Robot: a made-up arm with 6 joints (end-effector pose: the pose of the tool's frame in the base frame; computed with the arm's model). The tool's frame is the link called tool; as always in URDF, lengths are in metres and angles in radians. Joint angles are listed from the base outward.
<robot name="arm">
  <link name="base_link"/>
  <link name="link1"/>
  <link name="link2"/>
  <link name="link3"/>
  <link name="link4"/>
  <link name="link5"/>
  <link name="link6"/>
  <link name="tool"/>
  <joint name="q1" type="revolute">
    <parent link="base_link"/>
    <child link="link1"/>
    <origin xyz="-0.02 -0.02 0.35"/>
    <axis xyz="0 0 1"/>
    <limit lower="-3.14" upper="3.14"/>
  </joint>
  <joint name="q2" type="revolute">
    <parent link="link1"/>
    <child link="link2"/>
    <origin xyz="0.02 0.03 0"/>
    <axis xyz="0 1 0"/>
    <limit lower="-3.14" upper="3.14"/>
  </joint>
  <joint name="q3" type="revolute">
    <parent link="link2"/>
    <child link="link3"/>
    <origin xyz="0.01 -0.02 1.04"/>
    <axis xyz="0 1 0"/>
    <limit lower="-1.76" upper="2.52"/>
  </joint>
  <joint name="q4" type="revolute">
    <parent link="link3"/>
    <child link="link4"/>
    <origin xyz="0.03 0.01 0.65"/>
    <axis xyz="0 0 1"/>
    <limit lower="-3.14" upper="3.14"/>
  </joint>
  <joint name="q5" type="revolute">
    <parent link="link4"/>
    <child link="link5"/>
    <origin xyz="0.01 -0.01 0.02"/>
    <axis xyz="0 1 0"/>
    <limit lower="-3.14" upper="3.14"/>
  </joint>
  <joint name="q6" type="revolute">
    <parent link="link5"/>
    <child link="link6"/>
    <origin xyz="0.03 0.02 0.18"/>
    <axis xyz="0 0 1"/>
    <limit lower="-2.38" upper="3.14"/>
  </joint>
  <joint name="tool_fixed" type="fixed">
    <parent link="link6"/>
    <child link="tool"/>
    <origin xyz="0.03 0.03 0" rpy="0.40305 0.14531 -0.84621"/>
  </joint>
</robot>
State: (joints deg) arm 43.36 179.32 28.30 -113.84 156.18 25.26
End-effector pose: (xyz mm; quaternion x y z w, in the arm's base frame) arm -179.2 -223.6 -1094.7 0.3054 0.4103 0.7917 0.3341
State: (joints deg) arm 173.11 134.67 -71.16 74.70 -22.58 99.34
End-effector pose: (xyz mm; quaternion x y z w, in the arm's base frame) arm -1495.9 190.4 2.0 0.2247 -0.5405 -0.4204 0.6932
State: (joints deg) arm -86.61 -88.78 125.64 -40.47 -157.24 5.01
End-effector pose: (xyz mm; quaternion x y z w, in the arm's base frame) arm 62.2 712.4 819.9 -0.5194 -0.6896 -0.3172 0.3924
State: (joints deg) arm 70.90 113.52 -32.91 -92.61 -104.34 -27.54
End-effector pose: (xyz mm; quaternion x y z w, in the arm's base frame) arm 334.9 1618.0 -21.2 0.0778 -0.6689 0.1325 0.7273
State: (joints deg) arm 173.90 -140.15 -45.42 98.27 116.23 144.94
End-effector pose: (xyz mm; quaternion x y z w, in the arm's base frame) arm 553.6 -276.9 -1040.4 -0.0889 -0.3341 0.9275 0.1423
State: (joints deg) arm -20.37 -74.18 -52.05 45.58 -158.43 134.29
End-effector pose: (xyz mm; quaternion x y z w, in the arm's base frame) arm -1310.1 454.2 341.7 0.5279 0.4944 0.0104 0.6905
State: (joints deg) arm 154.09 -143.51 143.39 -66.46 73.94 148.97
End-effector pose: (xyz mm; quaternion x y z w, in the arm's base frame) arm 498.9 -110.8 250.6 0.0103 -0.7396 -0.6654 0.1003
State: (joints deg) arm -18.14 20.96 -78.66 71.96 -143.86 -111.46
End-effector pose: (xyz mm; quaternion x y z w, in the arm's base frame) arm -110.4 -112.9 1626.2 0.9345 0.1912 0.1877 0.2344
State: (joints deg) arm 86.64 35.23 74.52 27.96 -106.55 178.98
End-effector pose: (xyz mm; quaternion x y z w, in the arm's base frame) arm 126.2 1218.8 1083.0 -0.1043 -0.1155 -0.9534 0.2586
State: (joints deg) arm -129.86 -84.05 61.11 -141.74 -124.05 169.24
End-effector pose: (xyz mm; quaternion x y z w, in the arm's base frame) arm 783.3 762.2 1038.1 -0.2023 -0.6439 0.7359 0.0529
